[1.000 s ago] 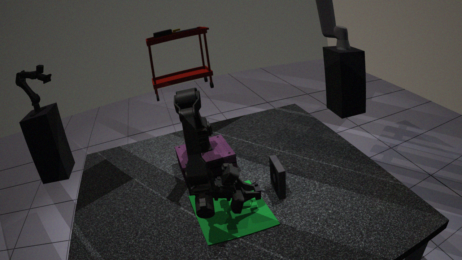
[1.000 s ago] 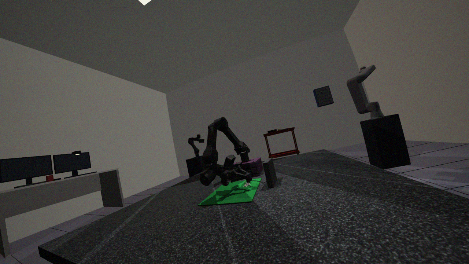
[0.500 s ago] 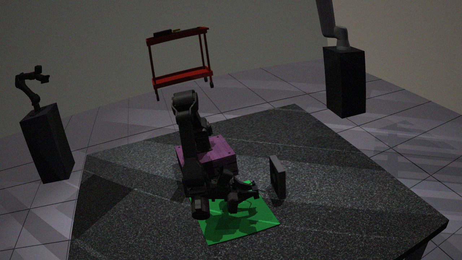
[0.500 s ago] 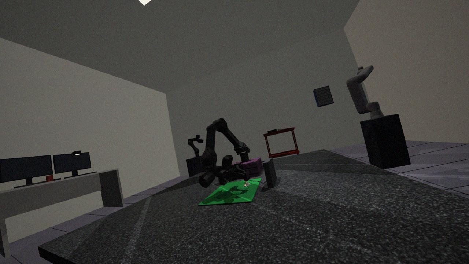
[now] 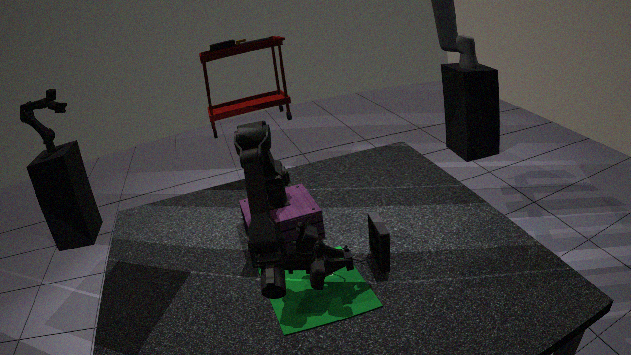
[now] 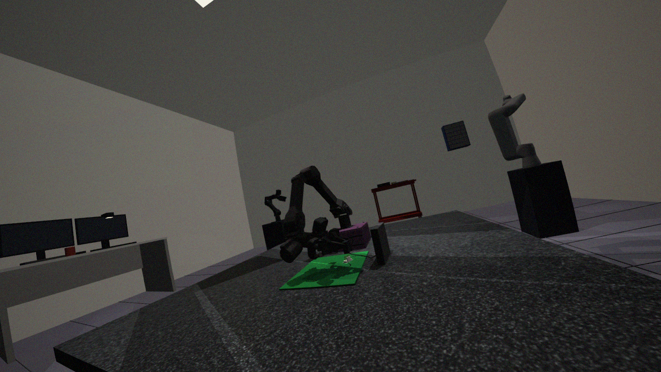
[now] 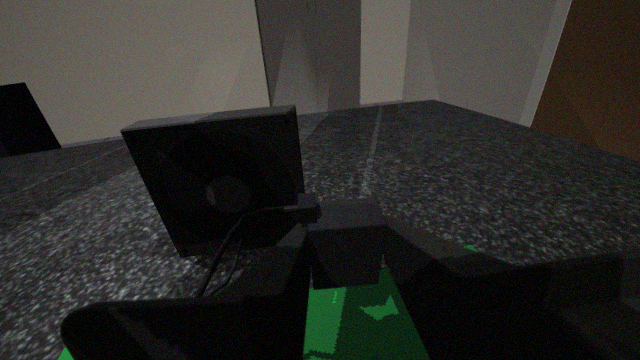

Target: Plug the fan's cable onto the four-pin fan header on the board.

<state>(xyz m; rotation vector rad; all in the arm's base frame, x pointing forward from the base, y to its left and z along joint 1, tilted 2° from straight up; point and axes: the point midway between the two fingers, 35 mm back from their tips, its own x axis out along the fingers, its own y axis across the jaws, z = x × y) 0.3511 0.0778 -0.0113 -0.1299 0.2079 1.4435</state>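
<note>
Right now my gripper tip is 7 cm past the white four-pin header, 4 cm to the left of it and 8 cm above it. From my gripper tip the other things lie so: black fan: 7 cm behind, 9 cm to the left, 3 cm below; then green board: 2 cm behind, 9 cm to the right, 10 cm below; then dark fan plug: 1 cm below.
</note>
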